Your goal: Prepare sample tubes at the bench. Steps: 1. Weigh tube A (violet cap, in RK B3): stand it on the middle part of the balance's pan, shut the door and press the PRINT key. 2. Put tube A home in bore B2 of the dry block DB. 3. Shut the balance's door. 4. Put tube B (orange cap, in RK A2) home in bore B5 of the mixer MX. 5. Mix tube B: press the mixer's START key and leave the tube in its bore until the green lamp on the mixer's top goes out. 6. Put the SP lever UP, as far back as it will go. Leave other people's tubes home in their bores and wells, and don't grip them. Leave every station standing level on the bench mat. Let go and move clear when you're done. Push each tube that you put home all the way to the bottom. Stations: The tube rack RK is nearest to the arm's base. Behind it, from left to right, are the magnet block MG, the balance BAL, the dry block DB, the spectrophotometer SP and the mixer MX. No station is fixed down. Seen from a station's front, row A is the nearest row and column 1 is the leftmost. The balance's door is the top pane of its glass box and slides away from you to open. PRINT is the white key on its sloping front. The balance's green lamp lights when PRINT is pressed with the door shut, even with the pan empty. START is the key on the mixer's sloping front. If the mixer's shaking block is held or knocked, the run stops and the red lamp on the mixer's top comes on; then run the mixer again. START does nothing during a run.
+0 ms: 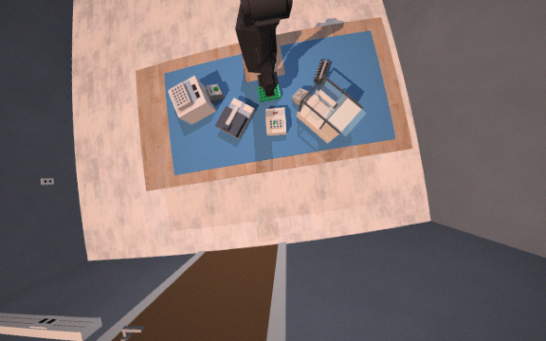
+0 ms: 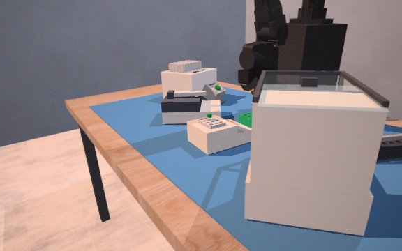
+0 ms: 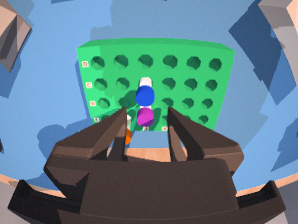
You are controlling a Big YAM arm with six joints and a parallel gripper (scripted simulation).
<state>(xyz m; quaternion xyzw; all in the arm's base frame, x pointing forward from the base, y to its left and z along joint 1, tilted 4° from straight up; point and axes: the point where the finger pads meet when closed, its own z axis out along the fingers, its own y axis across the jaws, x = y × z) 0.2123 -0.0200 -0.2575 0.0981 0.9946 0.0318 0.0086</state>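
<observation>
My hand is 20 mm short of the blue-capped tube and 20 mm above it. Also, from my hand: dry block: 200 mm ahead, 30 mm to the right, 20 mm below; then rack: 10 mm ahead, 10 mm to the right, 30 mm below; then orange-capped tube: 10 mm behind, 20 mm to the left, 20 mm below.
</observation>
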